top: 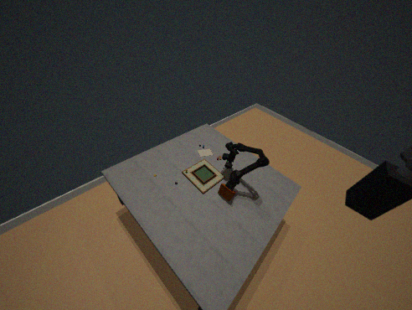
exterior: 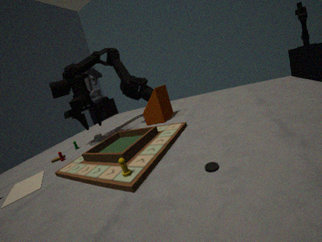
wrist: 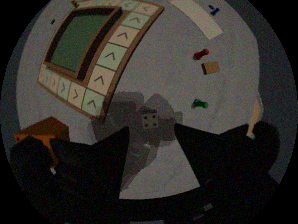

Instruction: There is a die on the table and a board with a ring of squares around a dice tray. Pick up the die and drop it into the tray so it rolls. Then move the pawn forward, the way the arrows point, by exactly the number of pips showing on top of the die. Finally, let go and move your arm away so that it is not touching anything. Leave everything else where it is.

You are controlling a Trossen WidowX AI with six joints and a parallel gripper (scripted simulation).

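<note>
Now: gripper tip 5 cm above the die. Also, from my gripper tip: red pawn 15 cm ahead, 6 cm to the right, 4 cm below; green tray floor 20 cm to the left, 12 cm ahead, 5 cm below; green pawn 9 cm to the right, 5 cm ahead, 4 cm below.
</note>
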